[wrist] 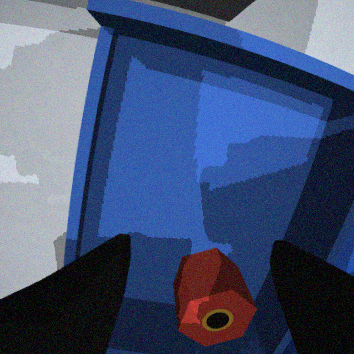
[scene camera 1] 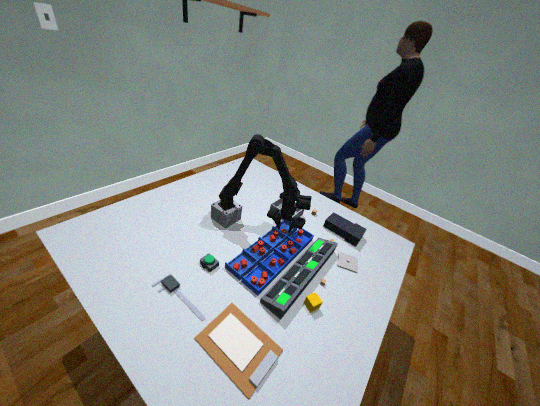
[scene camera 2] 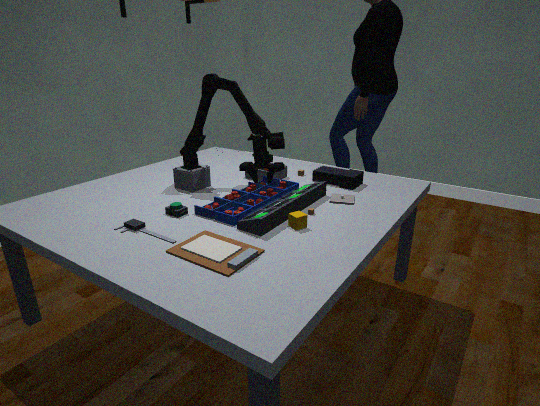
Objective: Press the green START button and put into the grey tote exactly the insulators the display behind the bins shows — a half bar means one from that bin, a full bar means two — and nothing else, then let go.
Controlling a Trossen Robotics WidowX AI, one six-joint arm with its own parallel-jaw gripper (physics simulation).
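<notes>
My gripper (scene camera 1: pixel 286 227) (scene camera 2: pixel 263 180) (wrist: pixel 201 248) is open, pointing down at the far end of the blue bins (scene camera 1: pixel 260 288) (scene camera 2: pixel 215 216) (wrist: pixel 82 145). In the wrist view a red hexagonal insulator (wrist: pixel 215 300) lies in a bin between the parted fingers, not gripped. Other bins hold red insulators (scene camera 1: pixel 259 281). The display (scene camera 1: pixel 280 312) (scene camera 2: pixel 265 225) shows three green lit bars; their exact lengths are hard to tell. The grey tote (scene camera 1: pixel 276 205) (scene camera 2: pixel 275 172) stands behind the gripper, its inside hidden. The green START button (scene camera 1: pixel 209 259) (scene camera 2: pixel 175 205) stands left of the bins.
A black box (scene camera 1: pixel 345 228) (scene camera 2: pixel 337 176) stands at the right. A yellow cube (scene camera 1: pixel 313 302) (scene camera 2: pixel 297 220) is beside the display. A clipboard (scene camera 1: pixel 202 339) (scene camera 2: pixel 175 251) and a caliper (scene camera 1: pixel 170 283) (scene camera 2: pixel 134 224) lie in front. A person (scene camera 1: pixel 395 100) (scene camera 2: pixel 377 50) stands behind the table.
</notes>
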